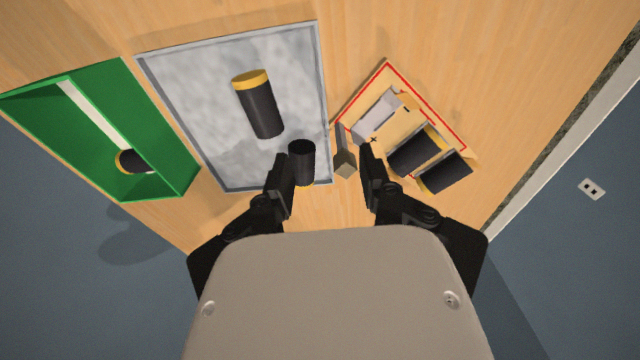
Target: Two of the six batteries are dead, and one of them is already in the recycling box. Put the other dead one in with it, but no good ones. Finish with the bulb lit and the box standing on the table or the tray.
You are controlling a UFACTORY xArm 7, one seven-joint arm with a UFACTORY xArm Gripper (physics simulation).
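Places are measured from the arm's base along level axes (x up, y back, z right), in metres.
Where they show: gripper, fingertip midpoint: [324, 162].
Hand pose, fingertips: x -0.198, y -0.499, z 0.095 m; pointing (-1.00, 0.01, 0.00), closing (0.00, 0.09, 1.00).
Each offset is from my fingertips to the top centre of the thing. "spot": to the spot under its first point. Level surfaces: height alone.
The green recycling box @[dx -0.041, dy -0.033, dz -0.241 m] [150, 135] is at the left, with a black battery with a yellow end @[dx -0.064, dy +0.003, dz -0.244 m] [134, 161] inside. On the grey tray @[dx -0.089, dy +0.009, dz -0.087 m] [200, 80], one yellow-ended black battery @[dx -0.064, dy -0.026, dz -0.062 m] [262, 112] is farther back and another battery @[dx -0.064, dy +0.063, dz -0.043 m] [302, 162] is near the front right corner, beside the left finger. On the red-lined tan board @[spot: dx -0.091, dy -0.022, dz +0.066 m] [382, 76], a battery @[dx -0.055, dy +0.068, dz +0.101 m] [416, 150] sits in a holder, and another battery @[dx -0.055, dy +0.118, dz +0.142 m] [446, 172] is beside it at the board's edge. A grey holder @[spot: dx -0.089, dy +0.019, dz +0.058 m] [376, 116] there has no battery in it. My gripper [324, 162] is open and empty. No lit bulb can be made out.
A grey bar with a tan block end @[spot: dx -0.009, dy +0.014, dz +0.015 m] [345, 164] shows between the fingers, near the tray's right edge and the board's left corner. The wooden table @[dx -0.101 m] [450, 45] ends at the right, before a blue-grey surface with a socket [591, 189]. A white strip @[spot: dx -0.098, dy -0.062, dz -0.275 m] [95, 115] crosses the green box.
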